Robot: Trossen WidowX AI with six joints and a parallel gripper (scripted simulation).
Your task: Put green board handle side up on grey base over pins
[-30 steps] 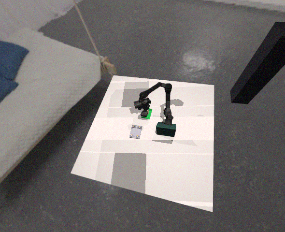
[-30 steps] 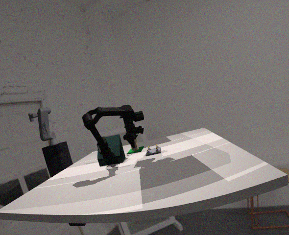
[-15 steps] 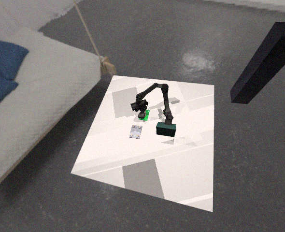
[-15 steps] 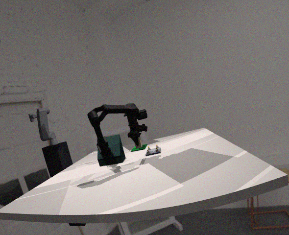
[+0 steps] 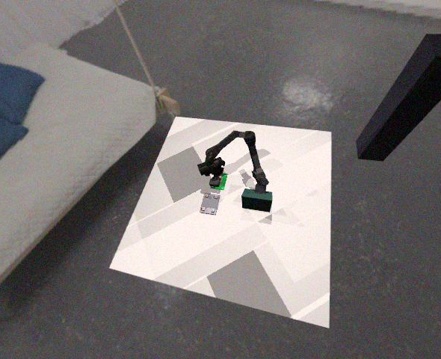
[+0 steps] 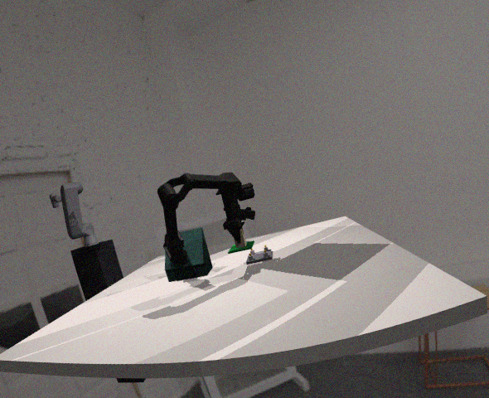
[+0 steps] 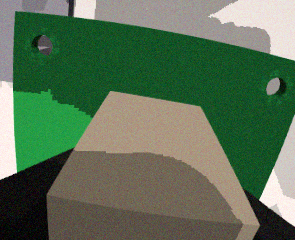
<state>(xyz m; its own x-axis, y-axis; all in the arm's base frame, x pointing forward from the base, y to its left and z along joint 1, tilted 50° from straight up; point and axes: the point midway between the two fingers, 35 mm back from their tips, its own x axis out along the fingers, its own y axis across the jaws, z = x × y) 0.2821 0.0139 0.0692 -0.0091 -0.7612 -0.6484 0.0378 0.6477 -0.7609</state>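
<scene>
Right now the grey base is 5 cm ahead of my gripper tip, 14 cm to the left of it and 11 cm below it. From my gripper tip the other things lie so: green board (right at my gripper tip).
</scene>
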